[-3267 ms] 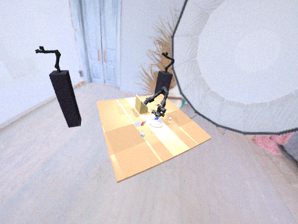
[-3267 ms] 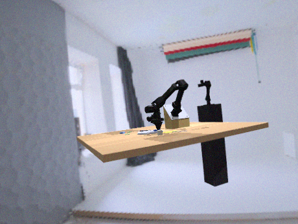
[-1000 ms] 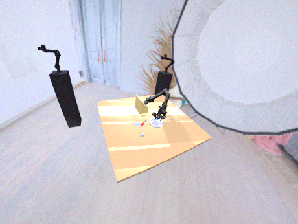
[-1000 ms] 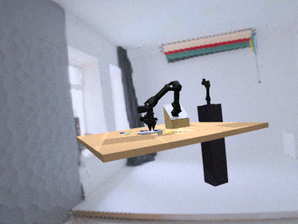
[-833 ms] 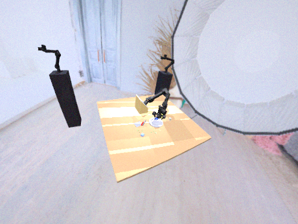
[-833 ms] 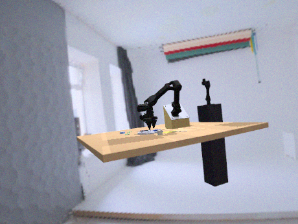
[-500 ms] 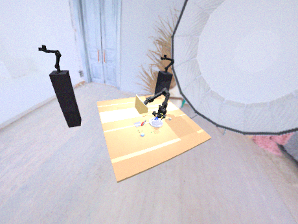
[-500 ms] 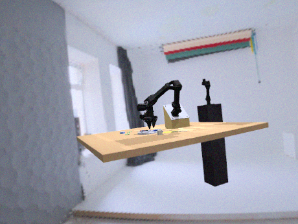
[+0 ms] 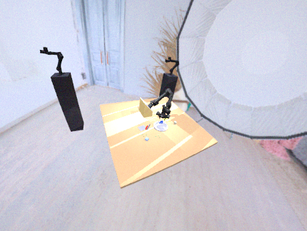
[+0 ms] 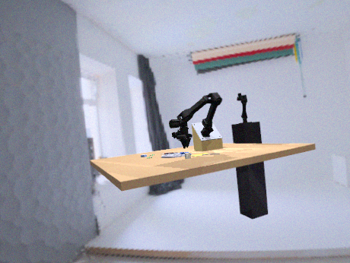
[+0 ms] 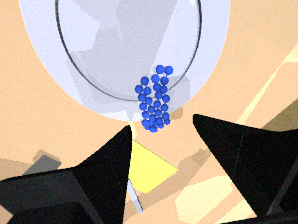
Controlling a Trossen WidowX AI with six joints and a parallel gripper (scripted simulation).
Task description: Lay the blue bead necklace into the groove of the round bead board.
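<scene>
My gripper tip is 7 cm short of the round bead board, 5 cm to the left of it and 4 cm above it. Round my gripper tip: yellow flat piece: 6 cm behind, 11 cm to the left, 5 cm below; grey-white stick: 10 cm behind, 18 cm to the left, 5 cm below; white cylinder: 7 cm ahead, 19 cm to the left, 3 cm below.
</scene>
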